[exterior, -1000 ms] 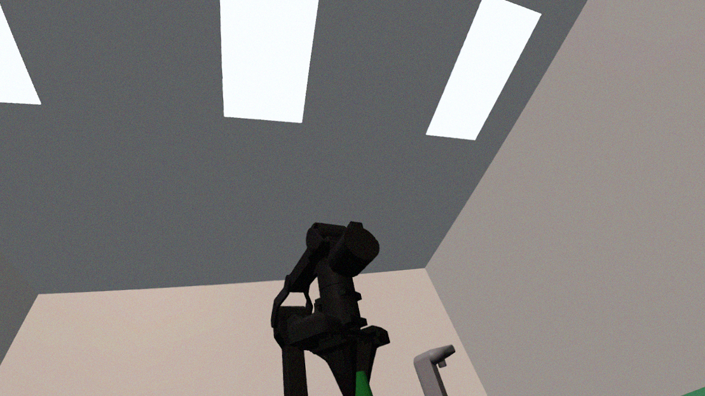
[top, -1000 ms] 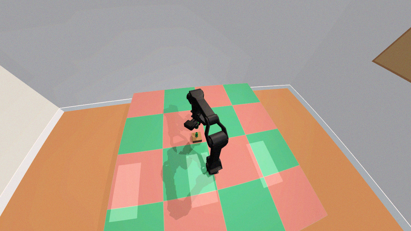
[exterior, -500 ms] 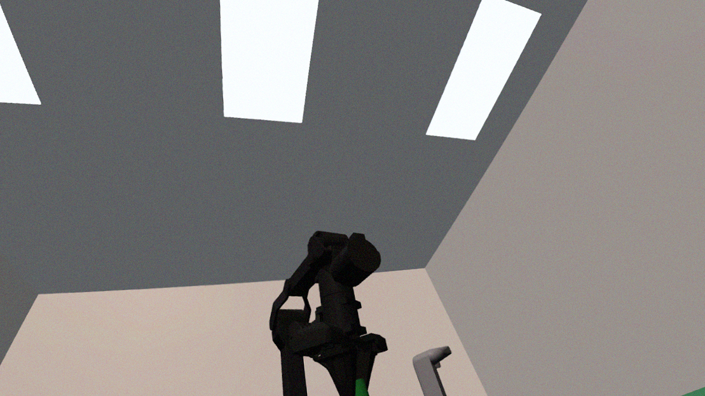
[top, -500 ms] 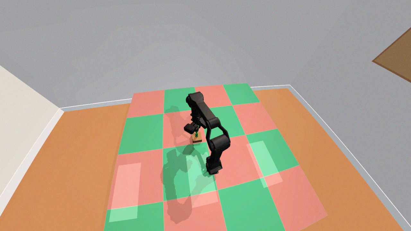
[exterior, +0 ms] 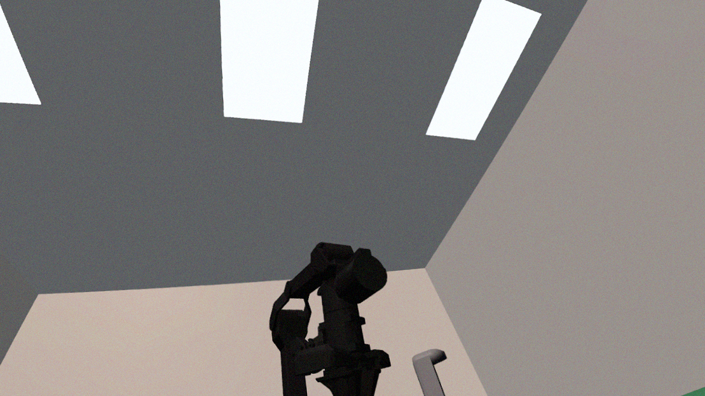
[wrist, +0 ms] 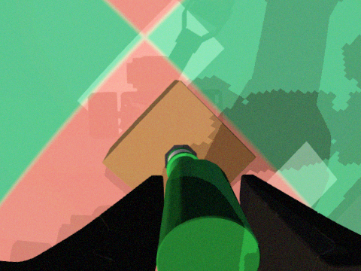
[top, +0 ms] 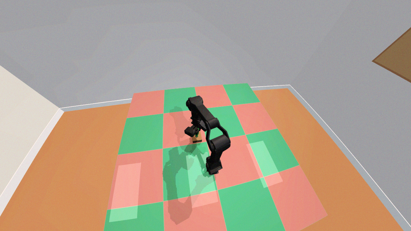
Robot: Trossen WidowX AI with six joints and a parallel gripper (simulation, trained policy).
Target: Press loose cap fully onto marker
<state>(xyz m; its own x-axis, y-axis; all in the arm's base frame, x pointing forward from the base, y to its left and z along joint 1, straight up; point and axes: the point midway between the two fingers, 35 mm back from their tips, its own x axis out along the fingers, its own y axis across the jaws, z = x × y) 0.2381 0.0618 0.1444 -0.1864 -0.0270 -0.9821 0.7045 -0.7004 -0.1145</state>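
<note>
My gripper tip is 10 mm short of the green marker, 10 mm to the right of it and 40 mm above it. From my gripper tip the other things lie so: brown holder block (10 mm ahead, 10 mm to the left, 90 mm below); then green cap (10 mm ahead, 10 mm to the left).
</note>
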